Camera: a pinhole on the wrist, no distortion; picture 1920 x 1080 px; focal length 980.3 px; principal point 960.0 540.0 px. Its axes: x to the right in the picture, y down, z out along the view. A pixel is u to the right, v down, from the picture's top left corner.
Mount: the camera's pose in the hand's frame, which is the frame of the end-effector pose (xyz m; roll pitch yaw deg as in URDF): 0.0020 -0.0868 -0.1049 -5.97 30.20 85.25
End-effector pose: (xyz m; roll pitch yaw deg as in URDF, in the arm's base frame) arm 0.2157 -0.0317 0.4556 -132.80 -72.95 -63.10
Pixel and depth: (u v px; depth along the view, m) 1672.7 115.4 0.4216
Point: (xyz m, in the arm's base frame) 0.2418 -0.4679 0.5204
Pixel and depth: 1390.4 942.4 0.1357
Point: 0.1759 -0.0436 0.3976
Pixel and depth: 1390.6 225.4 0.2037
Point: 0.2268 -0.1407 0.4878
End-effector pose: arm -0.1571 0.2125 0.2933 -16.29 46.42 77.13
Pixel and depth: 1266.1 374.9 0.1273
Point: -0.1638 0.2149 0.2689
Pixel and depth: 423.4 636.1 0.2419
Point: -0.1081 0.3043 0.4525
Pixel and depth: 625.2 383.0 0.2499
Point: -0.1384 0.3413 0.3889
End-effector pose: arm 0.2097 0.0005 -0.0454 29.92 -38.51 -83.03
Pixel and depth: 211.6 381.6 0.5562
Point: -0.2637 0.1910 0.3070
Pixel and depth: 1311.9 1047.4 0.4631
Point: 0.3258 0.4102 0.0408
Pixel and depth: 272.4 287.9 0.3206
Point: -0.0480 0.0518 0.1350
